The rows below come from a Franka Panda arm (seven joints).
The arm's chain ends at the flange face. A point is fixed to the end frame.
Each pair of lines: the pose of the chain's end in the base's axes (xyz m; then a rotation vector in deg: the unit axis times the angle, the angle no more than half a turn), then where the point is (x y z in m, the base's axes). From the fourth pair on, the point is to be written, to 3 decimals.
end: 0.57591 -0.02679 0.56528 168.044 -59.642 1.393
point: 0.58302 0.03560 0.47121
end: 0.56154 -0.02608 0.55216 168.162 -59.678 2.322
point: 0.56963 0.03619 0.45809
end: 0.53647 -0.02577 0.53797 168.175 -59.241 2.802
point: 0.54467 0.03617 0.44369
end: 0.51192 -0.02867 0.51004 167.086 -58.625 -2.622
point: 0.514 0.033 0.415
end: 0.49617 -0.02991 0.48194 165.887 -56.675 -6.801
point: 0.492 0.031 0.387
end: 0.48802 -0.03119 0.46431 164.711 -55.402 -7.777
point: 0.481 0.028 0.368
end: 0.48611 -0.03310 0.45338 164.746 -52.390 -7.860
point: 0.477 0.024 0.356
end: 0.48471 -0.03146 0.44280 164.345 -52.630 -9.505
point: 0.474 0.026 0.346
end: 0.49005 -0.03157 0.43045 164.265 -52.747 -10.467
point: 0.478 0.026 0.334
